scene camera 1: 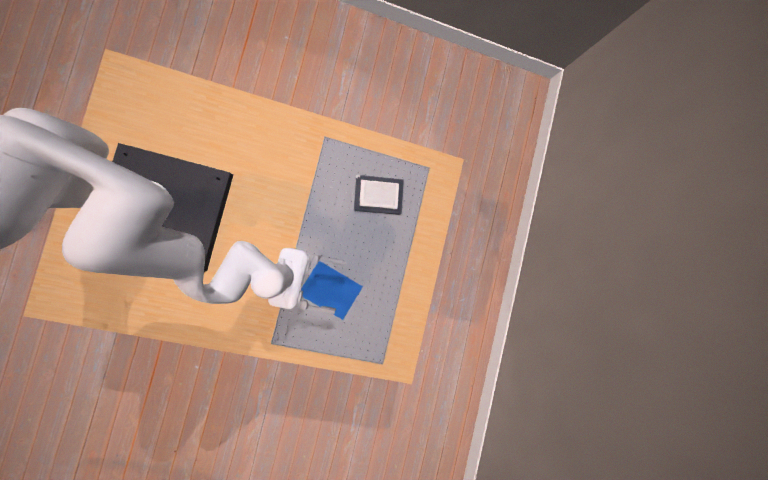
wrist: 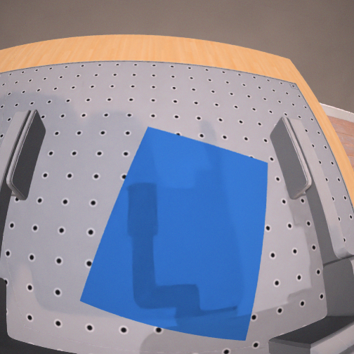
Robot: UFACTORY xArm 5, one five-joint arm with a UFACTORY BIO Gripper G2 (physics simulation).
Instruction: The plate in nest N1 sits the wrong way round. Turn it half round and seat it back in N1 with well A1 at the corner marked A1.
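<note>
The plate (scene camera 1: 379,194), a pale rectangle, lies in a dark rectangular nest (scene camera 1: 400,196) on the grey perforated board (scene camera 1: 362,345) (wrist: 77,215), towards the board's upper end in the scene view. The nest's label, the A1 corner mark and the wells are too small to make out. The plate and nest do not show in the wrist view. My gripper (scene camera 1: 338,285) (wrist: 159,157) is open, its two fingers wide apart with nothing between them. It hangs above the board, over a flat blue rectangle, well away from the plate.
The blue rectangle (scene camera 1: 334,288) (wrist: 195,230) lies askew on the board, with the arm's shadow across it. The wooden table (scene camera 1: 254,147) (wrist: 150,49) surrounds the board. A black base plate (scene camera 1: 195,198) lies under the arm. Walls stand beyond the table's far side.
</note>
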